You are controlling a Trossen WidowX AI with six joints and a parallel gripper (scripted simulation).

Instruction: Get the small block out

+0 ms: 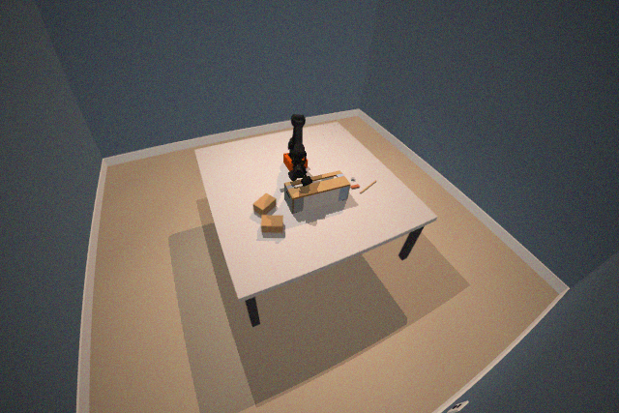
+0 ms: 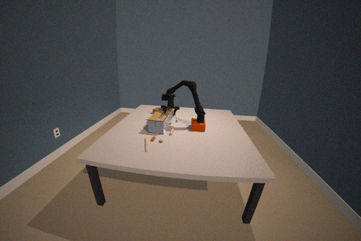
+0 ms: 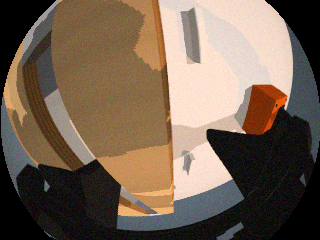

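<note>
My gripper tip is 50 mm short of the small tan block and 20 mm to the right of it. Round my gripper tip: clear-fronted box: 40 mm ahead, 50 mm to the left, 20 mm below; then thin wooden stick: 120 mm ahead, 430 mm to the left, 80 mm below; then small grey piece: 20 mm ahead, 370 mm to the left, 80 mm below.
</note>
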